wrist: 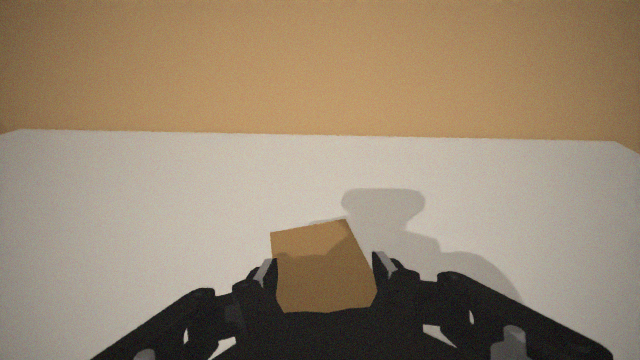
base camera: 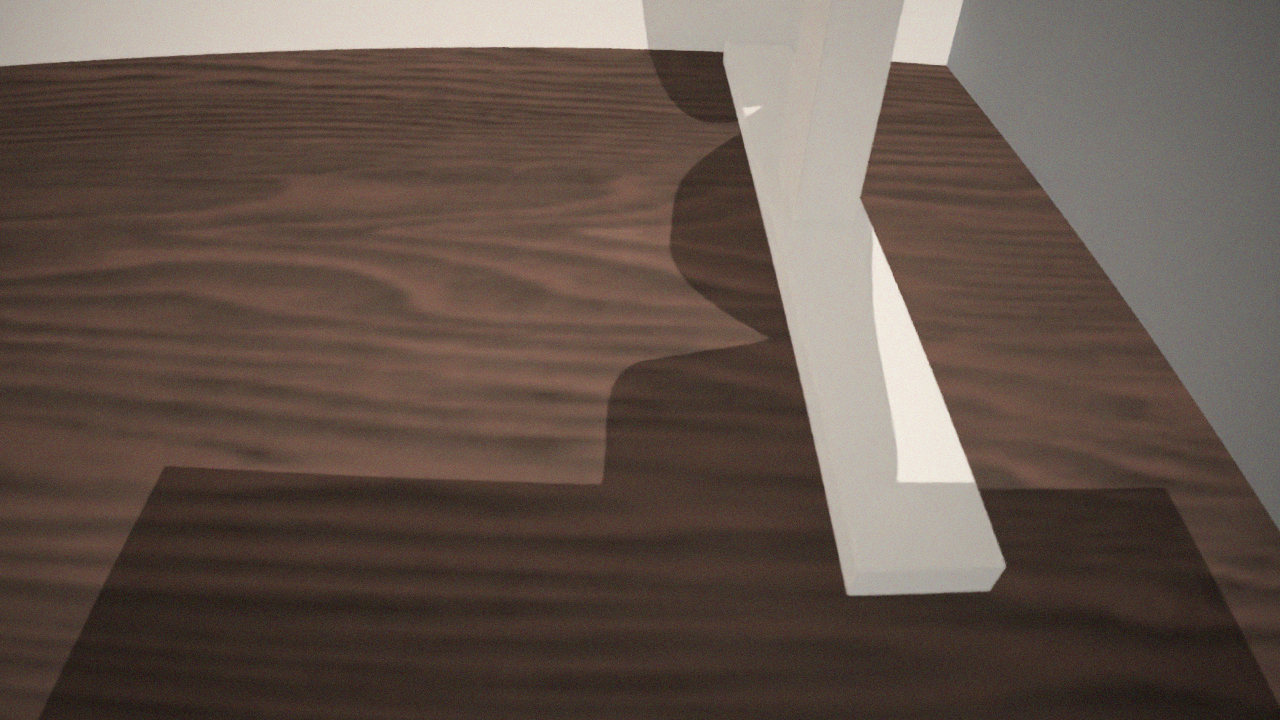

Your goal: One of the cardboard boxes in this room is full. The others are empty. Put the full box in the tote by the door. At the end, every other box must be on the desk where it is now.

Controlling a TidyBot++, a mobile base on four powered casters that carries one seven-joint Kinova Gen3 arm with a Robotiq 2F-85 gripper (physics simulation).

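Places are measured from the arm's base along level axes (x left, y ahead, z down), in centimetres.
Pixels of known places: gripper, between the fingertips: (wrist: 325,270).
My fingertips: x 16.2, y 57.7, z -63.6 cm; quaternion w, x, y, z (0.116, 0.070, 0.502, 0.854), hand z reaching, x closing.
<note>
For each thing: its top centre in the pictures, then the offset to it from my fingertips. "pt": a spot on its surface instead. Level surfaces: height alone.
- small brown cardboard box, centre of its top: (wrist: 321,268) dx +0.3, dy +0.1, dz +0.0 cm
- white desk top, height of its surface: dz +8.2 cm
- pale desk leg with a long foot, a spot on its surface: (base camera: 841,358) pt dx -29.4, dy -11.8, dz +100.7 cm
- dark wood floor, height of its surface: dz +103.2 cm
A small brown cardboard box (wrist: 325,285) is between the two black fingers of my gripper (wrist: 325,270) in the wrist view. The gripper is shut on it. The box is turned slightly, and its top face is partly in shadow. It appears to be a little above the white desk top (wrist: 150,200). The lower part of the box is hidden by the gripper, and its contents do not show. The tote and the other boxes do not show in either view.
Beyond the desk's far edge is a plain tan surface (wrist: 320,65). In the base camera, a pale desk leg with a long foot (base camera: 841,358) stands on the dark wood floor (base camera: 358,313), right of centre. A grey wall (base camera: 1163,179) runs along the right.
</note>
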